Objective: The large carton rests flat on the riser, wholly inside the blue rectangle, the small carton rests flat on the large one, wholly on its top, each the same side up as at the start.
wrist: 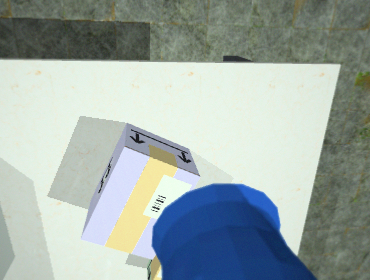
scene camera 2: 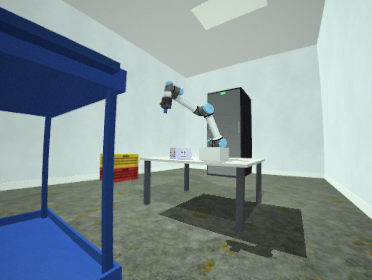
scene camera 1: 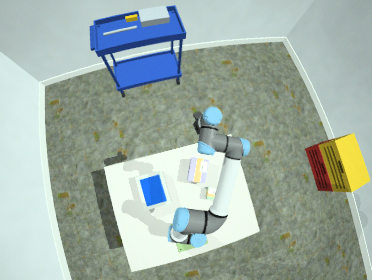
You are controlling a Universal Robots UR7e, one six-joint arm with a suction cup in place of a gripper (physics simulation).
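Note:
The large carton [scene camera 1: 198,170] [scene camera 2: 182,153] [wrist: 120,195], lilac with tan tape and a white label, lies flat on the table [scene camera 1: 145,252] [wrist: 250,100], beside the riser. The small carton [scene camera 1: 211,193] [wrist: 156,271] is on the table near it, partly hidden by the arm in scene camera 1 and by the cup in the wrist view. The pale riser [scene camera 1: 167,187] [scene camera 2: 214,154] bears the blue rectangle [scene camera 1: 153,190], with no carton on it. My suction gripper [scene camera 2: 165,110] [wrist: 216,215] is open, holds nothing and hangs high above the table; its cup is hidden in scene camera 1.
A blue cart [scene camera 1: 140,44] [scene camera 2: 108,175] stands away from the table and carries a grey box [scene camera 1: 154,16]. A yellow and red box [scene camera 1: 345,165] [scene camera 2: 120,167] stands on the floor. A dark cabinet [scene camera 2: 227,125] stands behind the arm.

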